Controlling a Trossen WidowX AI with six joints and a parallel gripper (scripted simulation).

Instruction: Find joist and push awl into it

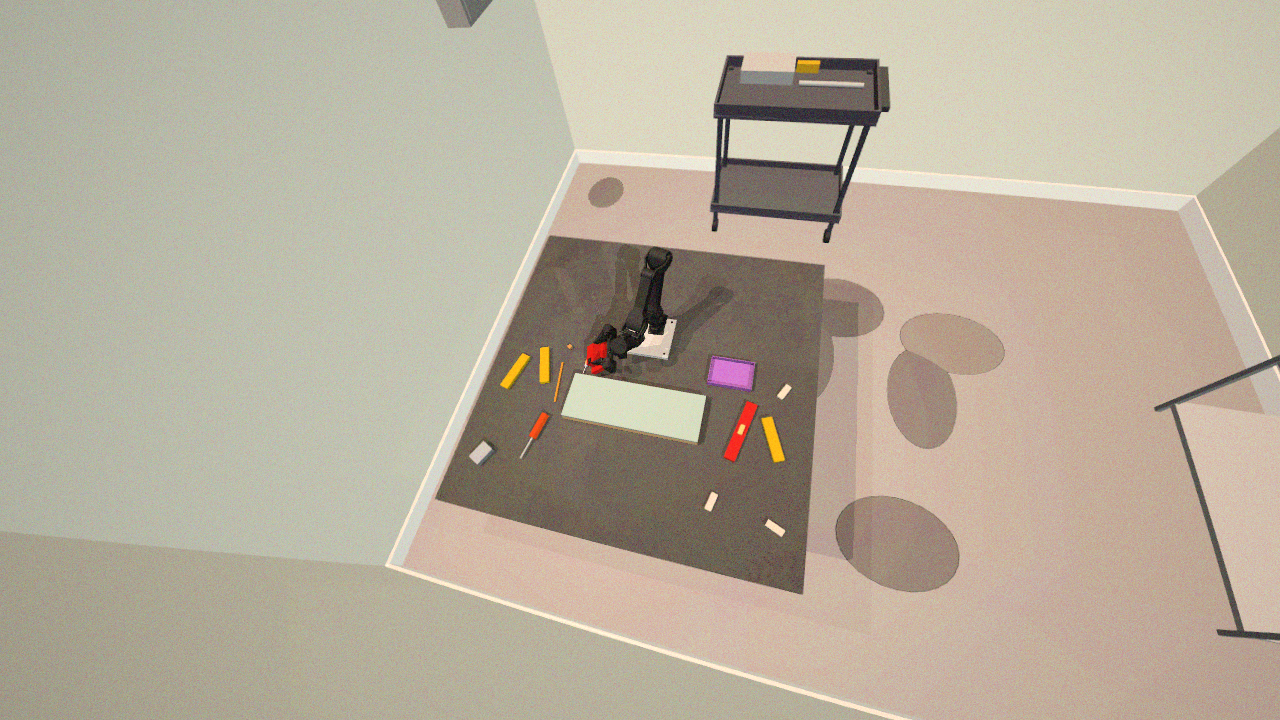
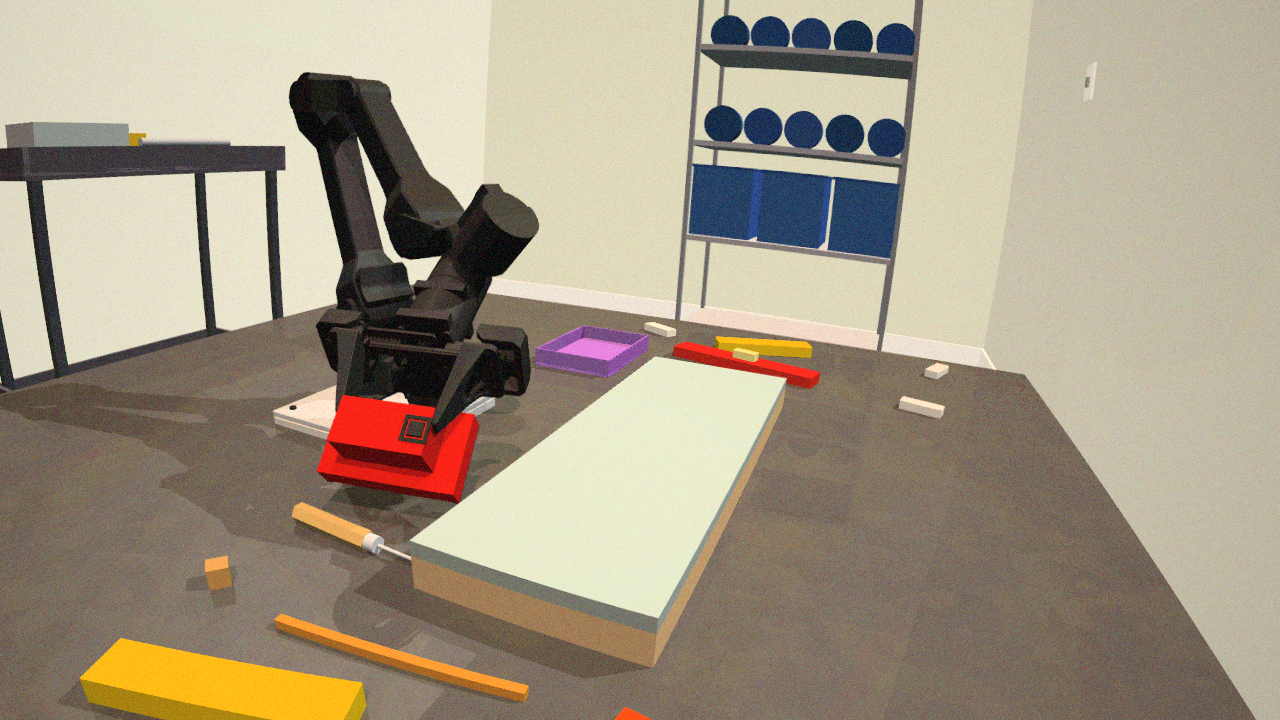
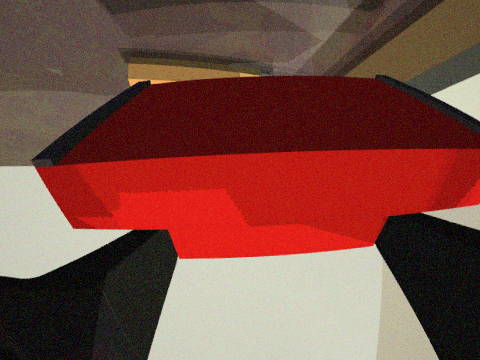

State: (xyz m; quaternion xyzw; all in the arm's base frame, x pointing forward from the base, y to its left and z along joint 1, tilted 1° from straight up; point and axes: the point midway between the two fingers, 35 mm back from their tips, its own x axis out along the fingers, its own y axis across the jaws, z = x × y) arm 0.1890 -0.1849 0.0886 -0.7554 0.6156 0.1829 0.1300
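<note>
Right now the awl is 4 cm to the right of my gripper tip and 8 cm below it. Round my gripper tip: small orange cube: 6 cm behind, 13 cm to the right, 8 cm below; then red stud finder: 1 cm ahead, 1 cm below; then square indicator light: 3 cm ahead.
</note>
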